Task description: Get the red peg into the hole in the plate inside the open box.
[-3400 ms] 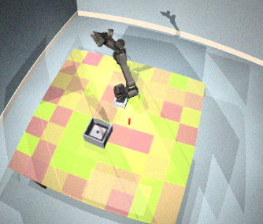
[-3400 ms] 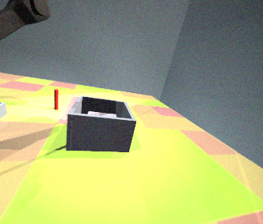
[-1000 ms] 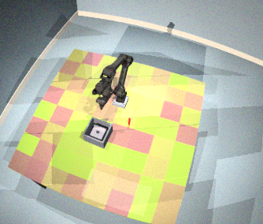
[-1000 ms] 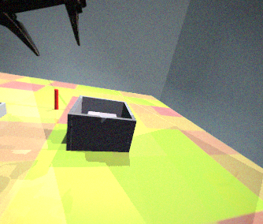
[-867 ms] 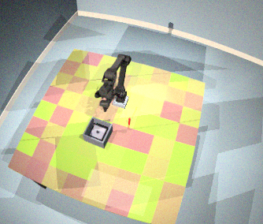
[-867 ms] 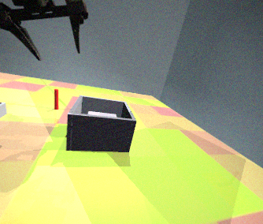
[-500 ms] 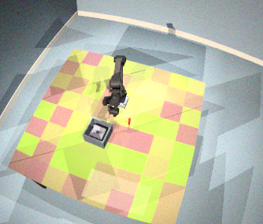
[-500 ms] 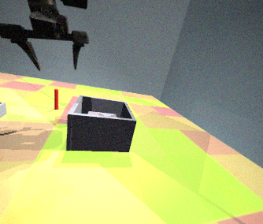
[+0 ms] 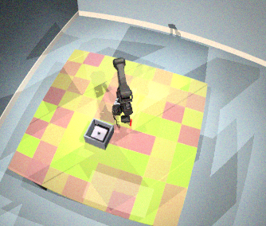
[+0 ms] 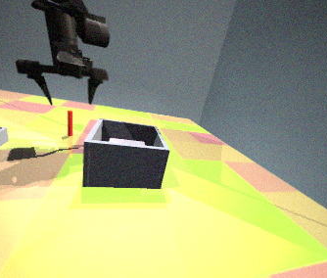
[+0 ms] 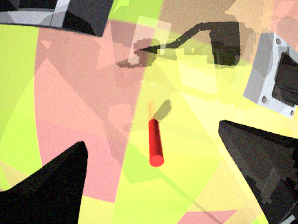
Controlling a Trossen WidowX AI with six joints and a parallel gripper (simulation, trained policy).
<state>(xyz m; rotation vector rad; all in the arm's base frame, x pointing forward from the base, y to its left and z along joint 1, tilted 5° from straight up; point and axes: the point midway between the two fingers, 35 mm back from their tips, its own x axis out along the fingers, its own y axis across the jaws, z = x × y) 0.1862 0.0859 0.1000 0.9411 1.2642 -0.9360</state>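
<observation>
My gripper tip is now 10 mm past the red peg, 40 mm to the right of it and 70 mm above it. From my gripper tip the other things lie so: dark box (150 mm ahead, 140 mm to the right, 80 mm below).
</observation>
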